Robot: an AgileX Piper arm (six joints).
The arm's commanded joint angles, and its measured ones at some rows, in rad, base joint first. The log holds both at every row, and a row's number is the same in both.
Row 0, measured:
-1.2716 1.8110 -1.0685 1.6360 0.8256 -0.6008
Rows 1 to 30, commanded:
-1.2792 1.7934 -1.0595 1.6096 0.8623 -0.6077
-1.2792 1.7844 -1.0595 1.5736 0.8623 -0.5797
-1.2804 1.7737 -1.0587 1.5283 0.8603 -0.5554
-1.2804 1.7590 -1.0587 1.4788 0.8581 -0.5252
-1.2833 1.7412 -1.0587 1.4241 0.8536 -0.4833
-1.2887 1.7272 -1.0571 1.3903 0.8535 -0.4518
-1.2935 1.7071 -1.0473 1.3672 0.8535 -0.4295
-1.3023 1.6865 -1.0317 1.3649 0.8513 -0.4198
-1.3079 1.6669 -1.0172 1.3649 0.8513 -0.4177
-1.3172 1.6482 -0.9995 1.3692 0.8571 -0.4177
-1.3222 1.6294 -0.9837 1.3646 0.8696 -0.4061
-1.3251 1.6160 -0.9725 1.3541 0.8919 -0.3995
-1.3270 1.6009 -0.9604 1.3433 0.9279 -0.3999
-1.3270 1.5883 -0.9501 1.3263 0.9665 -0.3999
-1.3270 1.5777 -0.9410 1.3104 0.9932 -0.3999
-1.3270 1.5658 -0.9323 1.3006 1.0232 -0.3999
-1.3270 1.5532 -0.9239 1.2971 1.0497 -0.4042
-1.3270 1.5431 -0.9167 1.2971 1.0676 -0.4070
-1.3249 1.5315 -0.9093 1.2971 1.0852 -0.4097
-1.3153 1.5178 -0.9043 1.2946 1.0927 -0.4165
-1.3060 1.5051 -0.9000 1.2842 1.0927 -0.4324
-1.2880 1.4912 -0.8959 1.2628 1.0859 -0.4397
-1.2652 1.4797 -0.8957 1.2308 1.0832 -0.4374
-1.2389 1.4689 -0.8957 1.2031 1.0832 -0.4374
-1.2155 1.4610 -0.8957 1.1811 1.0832 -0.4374
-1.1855 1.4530 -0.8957 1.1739 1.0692 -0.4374
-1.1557 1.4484 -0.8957 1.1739 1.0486 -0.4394
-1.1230 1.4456 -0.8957 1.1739 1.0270 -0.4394
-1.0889 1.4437 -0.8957 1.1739 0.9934 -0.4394
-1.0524 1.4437 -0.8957 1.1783 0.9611 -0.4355
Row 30, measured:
-1.1596 1.4603 -0.9034 1.1868 1.0358 -0.4229
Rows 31 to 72, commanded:
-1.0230 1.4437 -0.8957 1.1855 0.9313 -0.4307
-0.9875 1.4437 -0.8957 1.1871 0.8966 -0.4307
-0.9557 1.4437 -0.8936 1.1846 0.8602 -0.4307
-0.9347 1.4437 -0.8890 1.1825 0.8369 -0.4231
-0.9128 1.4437 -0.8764 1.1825 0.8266 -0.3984
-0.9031 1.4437 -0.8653 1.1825 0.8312 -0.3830
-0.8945 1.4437 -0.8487 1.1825 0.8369 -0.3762
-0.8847 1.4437 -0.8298 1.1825 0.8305 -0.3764
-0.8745 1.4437 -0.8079 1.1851 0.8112 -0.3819
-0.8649 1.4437 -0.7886 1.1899 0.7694 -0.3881
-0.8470 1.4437 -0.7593 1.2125 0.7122 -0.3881
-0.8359 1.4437 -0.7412 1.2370 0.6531 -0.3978
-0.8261 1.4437 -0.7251 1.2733 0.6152 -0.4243
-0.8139 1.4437 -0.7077 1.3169 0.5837 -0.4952
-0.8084 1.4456 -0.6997 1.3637 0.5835 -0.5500
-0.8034 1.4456 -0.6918 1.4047 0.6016 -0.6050
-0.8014 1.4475 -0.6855 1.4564 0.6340 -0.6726
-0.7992 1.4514 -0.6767 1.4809 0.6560 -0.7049
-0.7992 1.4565 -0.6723 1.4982 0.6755 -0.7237
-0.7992 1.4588 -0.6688 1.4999 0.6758 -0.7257
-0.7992 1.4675 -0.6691 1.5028 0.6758 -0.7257
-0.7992 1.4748 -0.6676 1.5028 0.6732 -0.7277
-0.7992 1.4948 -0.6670 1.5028 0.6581 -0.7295
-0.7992 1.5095 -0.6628 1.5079 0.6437 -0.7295
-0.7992 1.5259 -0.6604 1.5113 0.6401 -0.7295
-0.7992 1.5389 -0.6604 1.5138 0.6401 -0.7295
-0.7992 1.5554 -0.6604 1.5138 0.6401 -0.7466
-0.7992 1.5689 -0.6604 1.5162 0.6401 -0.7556
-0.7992 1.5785 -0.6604 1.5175 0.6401 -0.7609
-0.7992 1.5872 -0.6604 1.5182 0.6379 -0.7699
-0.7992 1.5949 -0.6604 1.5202 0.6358 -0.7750
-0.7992 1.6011 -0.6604 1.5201 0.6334 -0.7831
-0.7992 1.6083 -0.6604 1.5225 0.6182 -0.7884
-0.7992 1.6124 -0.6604 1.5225 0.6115 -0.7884
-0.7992 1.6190 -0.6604 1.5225 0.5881 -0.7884
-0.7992 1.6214 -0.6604 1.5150 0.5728 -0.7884
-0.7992 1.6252 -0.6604 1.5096 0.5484 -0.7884
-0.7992 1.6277 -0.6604 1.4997 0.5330 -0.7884
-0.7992 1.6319 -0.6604 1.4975 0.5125 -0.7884
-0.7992 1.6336 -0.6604 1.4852 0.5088 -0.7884
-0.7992 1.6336 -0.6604 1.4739 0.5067 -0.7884
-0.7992 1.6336 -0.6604 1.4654 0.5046 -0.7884
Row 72, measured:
-0.8034 1.6345 -0.6675 1.4961 0.5104 -0.7850
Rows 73 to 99, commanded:
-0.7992 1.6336 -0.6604 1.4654 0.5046 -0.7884
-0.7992 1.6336 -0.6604 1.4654 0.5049 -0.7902
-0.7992 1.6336 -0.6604 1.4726 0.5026 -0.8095
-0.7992 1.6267 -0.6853 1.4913 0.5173 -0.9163
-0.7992 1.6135 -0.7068 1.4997 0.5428 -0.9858
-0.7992 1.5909 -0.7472 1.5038 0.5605 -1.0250
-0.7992 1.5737 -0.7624 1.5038 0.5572 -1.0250
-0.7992 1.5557 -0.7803 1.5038 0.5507 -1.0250
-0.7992 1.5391 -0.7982 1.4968 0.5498 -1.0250
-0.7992 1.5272 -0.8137 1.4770 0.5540 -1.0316
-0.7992 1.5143 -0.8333 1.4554 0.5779 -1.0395
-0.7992 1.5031 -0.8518 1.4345 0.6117 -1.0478
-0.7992 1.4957 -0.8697 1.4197 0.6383 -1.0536
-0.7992 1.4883 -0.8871 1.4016 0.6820 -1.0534
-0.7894 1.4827 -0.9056 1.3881 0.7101 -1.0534
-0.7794 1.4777 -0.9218 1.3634 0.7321 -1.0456
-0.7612 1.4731 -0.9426 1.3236 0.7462 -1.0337
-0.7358 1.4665 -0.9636 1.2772 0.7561 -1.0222
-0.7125 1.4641 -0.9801 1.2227 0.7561 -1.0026
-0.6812 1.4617 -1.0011 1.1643 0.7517 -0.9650
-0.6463 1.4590 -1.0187 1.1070 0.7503 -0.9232
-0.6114 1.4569 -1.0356 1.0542 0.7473 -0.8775
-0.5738 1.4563 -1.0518 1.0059 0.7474 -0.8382
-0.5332 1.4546 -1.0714 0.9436 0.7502 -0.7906
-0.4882 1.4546 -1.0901 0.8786 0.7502 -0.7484
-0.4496 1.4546 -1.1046 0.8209 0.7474 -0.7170
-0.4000 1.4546 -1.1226 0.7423 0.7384 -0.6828
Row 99, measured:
-0.5465 1.4676 -1.0615 0.9876 0.7235 -0.8217
